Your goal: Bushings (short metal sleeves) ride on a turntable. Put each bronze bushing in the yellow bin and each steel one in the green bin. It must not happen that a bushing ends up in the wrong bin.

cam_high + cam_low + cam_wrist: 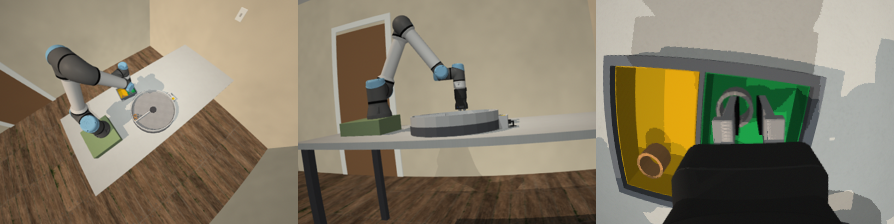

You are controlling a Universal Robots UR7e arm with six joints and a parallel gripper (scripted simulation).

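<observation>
Now: the yellow bin 4 cm behind my hand, 3 cm to the right of it and 2 cm below it. Also, from my hand: grey turntable (37 cm to the right, 8 cm ahead, 1 cm above).
</observation>
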